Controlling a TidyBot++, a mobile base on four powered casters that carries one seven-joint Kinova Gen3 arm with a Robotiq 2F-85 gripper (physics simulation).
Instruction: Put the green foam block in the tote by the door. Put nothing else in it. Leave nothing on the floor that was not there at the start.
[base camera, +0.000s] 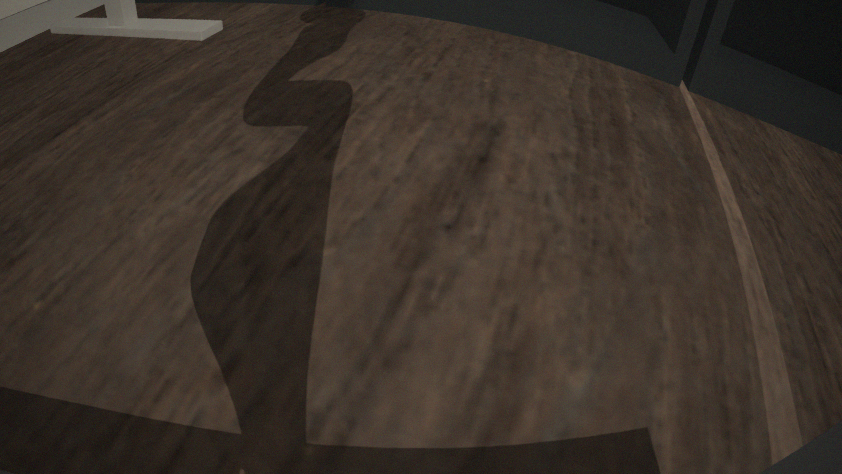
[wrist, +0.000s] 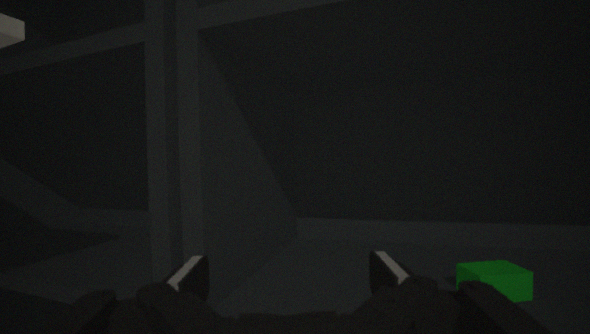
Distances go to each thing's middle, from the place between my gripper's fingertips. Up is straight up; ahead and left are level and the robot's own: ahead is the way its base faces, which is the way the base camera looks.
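There is the green foam block (wrist: 516, 283), and it sits ahead of my hand by 30 cm, 33 cm to the right of it and 15 cm below it.
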